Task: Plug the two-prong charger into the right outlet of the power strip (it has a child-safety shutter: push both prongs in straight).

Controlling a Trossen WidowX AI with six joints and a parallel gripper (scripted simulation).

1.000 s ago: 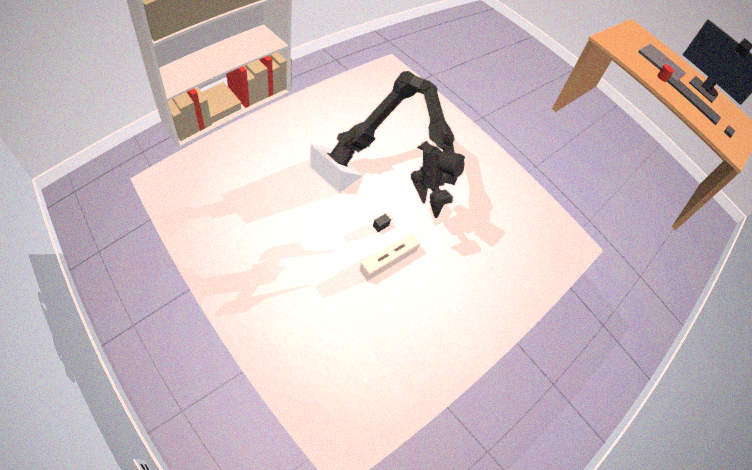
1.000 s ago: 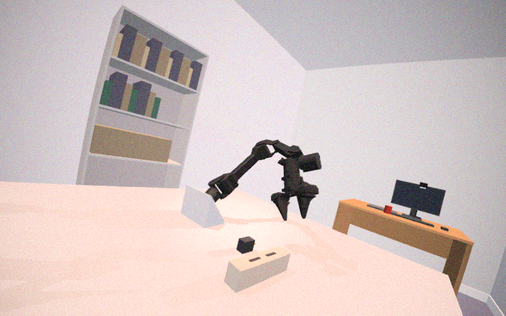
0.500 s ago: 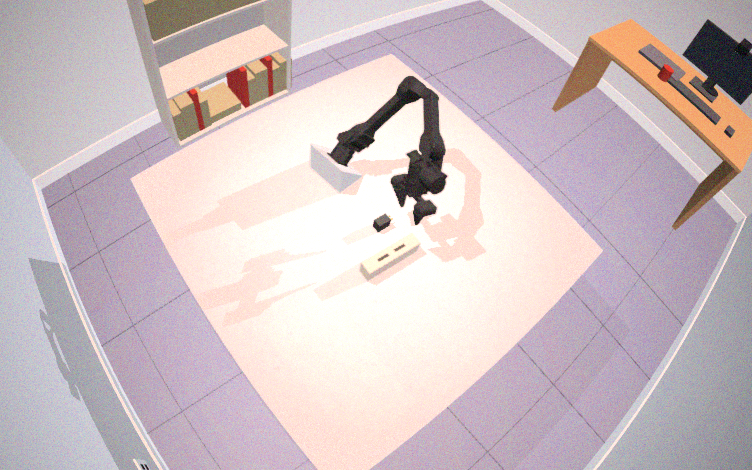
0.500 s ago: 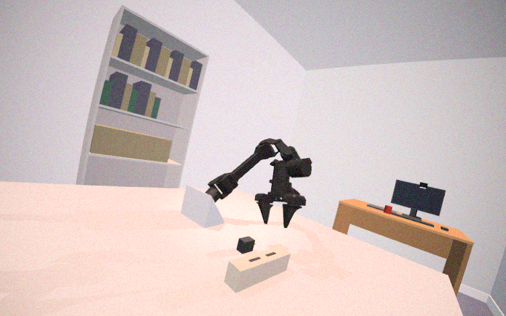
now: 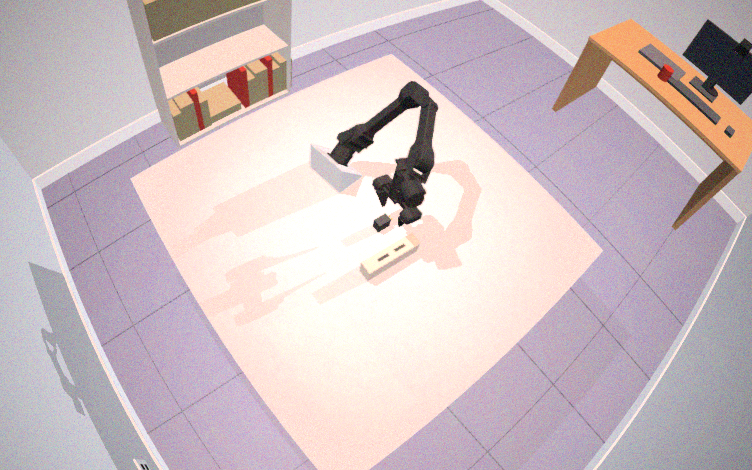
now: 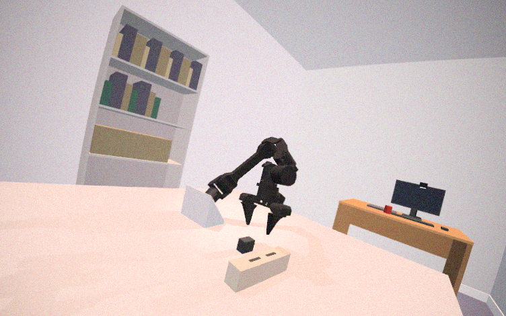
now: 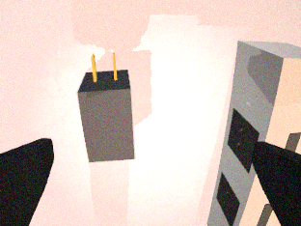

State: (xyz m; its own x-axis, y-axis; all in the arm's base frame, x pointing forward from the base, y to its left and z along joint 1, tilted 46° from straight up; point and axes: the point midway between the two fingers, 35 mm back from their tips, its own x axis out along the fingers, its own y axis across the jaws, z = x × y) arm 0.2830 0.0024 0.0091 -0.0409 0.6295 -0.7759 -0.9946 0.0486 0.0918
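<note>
My gripper tip is 6 cm above the two-prong charger, 2 cm past it and 1 cm to the right of it.
</note>
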